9 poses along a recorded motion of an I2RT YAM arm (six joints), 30 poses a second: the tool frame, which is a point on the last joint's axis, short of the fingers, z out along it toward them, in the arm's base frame.
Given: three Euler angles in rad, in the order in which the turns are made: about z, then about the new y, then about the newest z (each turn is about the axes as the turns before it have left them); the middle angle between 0 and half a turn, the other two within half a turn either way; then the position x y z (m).
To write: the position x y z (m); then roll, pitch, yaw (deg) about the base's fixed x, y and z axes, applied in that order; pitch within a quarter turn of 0, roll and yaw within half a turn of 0. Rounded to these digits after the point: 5 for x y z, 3 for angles.
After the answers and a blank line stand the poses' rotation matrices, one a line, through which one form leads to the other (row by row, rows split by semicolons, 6 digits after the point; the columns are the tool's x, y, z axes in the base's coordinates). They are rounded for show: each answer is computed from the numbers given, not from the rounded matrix.
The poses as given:
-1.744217, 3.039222, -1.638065, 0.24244, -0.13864, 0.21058
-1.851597, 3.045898, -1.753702, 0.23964, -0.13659, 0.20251
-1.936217, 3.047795, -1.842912, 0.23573, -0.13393, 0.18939
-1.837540, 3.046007, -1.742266, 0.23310, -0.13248, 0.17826
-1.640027, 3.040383, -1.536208, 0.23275, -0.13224, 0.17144
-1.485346, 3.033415, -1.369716, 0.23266, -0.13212, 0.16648
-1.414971, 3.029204, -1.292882, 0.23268, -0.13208, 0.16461
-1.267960, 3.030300, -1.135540, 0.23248, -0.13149, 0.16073
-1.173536, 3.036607, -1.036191, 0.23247, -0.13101, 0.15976
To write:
0.24244, -0.13864, 0.21058, -174.148, -0.394, 173.898
0.23964, -0.13659, 0.20251, -174.608, -0.996, 174.344
0.23573, -0.13393, 0.18939, -174.822, -1.442, 174.589
0.23310, -0.13248, 0.17826, -174.603, -0.933, 174.497
0.23275, -0.13224, 0.17144, -174.205, 0.200, 174.062
0.23266, -0.13212, 0.16648, -173.926, 1.236, 173.440
0.23268, -0.13208, 0.16461, -173.806, 1.763, 173.100
0.23248, -0.13149, 0.16073, -174.214, 2.684, 172.549
0.23247, -0.13101, 0.15976, -174.819, 3.061, 172.269

-0.994310 0.105051 -0.017633; 0.106299 0.989226 -0.100659; 0.006869 -0.101961 -0.994765
-0.994981 0.096492 -0.026479; 0.098538 0.990889 -0.091806; 0.017379 -0.093955 -0.995425
-0.995228 0.091657 -0.033469; 0.094273 0.991696 -0.087476; 0.025173 -0.090214 -0.995604
-0.995260 0.093944 -0.025157; 0.095881 0.991126 -0.092065; 0.016285 -0.094041 -0.995435
-0.994628 0.103279 -0.006989; 0.103456 0.989514 -0.100795; -0.003494 -0.100977 -0.994883
-0.993223 0.115861 0.009215; 0.114209 0.987615 -0.107573; -0.021564 -0.105791 -0.994155
-0.992288 0.122727 0.017406; 0.120076 0.986563 -0.110793; -0.030769 -0.107849 -0.993691
-0.990467 0.133706 0.033122; 0.129543 0.985891 -0.106009; -0.046829 -0.100708 -0.993813
-0.989498 0.138747 0.040544; 0.134327 0.986214 -0.096632; -0.053392 -0.090171 -0.994494

